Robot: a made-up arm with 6 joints. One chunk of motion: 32 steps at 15 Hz.
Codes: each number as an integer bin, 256 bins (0 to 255) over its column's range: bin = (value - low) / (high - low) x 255, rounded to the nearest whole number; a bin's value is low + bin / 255 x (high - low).
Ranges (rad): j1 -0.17..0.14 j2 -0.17..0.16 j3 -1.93..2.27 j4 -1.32..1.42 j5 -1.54..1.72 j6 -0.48..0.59
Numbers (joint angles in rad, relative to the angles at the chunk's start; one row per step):
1: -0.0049 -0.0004 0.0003 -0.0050 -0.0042 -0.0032
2: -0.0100 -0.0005 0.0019 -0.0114 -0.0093 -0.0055
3: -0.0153 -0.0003 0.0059 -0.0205 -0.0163 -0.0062
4: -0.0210 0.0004 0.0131 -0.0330 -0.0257 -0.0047
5: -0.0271 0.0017 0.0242 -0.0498 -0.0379 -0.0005
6: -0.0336 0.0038 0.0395 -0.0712 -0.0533 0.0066
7: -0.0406 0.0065 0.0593 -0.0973 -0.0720 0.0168
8: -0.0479 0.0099 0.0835 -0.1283 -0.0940 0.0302
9: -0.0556 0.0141 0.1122 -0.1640 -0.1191 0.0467
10: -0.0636 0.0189 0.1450 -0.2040 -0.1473 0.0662
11: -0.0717 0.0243 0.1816 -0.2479 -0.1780 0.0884
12: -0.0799 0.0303 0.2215 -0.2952 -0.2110 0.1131
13: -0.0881 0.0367 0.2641 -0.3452 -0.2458 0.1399
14: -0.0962 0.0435 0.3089 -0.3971 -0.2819 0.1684
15: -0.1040 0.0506 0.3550 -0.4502 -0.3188 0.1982
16: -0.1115 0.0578 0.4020 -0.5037 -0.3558 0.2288
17: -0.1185 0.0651 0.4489 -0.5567 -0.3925 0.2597
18: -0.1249 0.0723 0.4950 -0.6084 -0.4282 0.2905
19: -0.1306 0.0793 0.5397 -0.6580 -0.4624 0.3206
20: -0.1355 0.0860 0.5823 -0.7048 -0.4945 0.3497
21: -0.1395 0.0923 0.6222 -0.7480 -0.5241 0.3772
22: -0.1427 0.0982 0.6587 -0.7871 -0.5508 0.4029
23: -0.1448 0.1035 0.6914 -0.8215 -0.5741 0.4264
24: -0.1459 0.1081 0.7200 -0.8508 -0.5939 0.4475
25: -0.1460 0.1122 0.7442 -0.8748 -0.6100 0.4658
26: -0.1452 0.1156 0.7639 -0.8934 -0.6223 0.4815
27: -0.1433 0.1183 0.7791 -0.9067 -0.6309 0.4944
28: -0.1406 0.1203 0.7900 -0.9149 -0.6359 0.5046
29: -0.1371 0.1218 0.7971 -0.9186 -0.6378 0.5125
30: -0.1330 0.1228 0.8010 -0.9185 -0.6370 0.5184
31: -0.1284 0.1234 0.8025 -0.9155 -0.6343 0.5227
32: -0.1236 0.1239 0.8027 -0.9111 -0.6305 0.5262
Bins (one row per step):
1: 136 131 117 122 120 114
2: 132 131 117 122 120 113
3: 127 131 118 121 119 113
4: 123 132 118 120 118 113
5: 118 133 119 118 117 114
6: 112 134 120 116 116 116
7: 106 136 121 114 115 118
8: 100 139 122 111 113 122
9: 94 142 124 108 111 126
10: 88 146 126 104 109 130
11: 81 150 128 100 107 135
12: 74 155 131 95 104 141
13: 67 160 133 91 101 148
14: 61 165 136 86 98 155
15: 54 170 139 81 96 162
16: 48 176 142 76 93 169
17: 42 182 144 71 90 176
18: 37 187 147 66 87 184
19: 32 193 150 62 84 191
20: 28 198 153 57 82 198
21: 25 203 155 53 79 204
22: 22 207 157 50 77 210
23: 21 211 159 46 76 216
24: 20 215 161 44 74 221
25: 20 218 162 41 73 225
26: 20 221 164 40 72 229
27: 22 223 164 38 71 232
28: 24 224 165 38 71 235
29: 27 225 166 37 71 237
30: 30 226 166 37 71 238
31: 34 227 166 38 71 239
32: 38 227 166 38 71 240

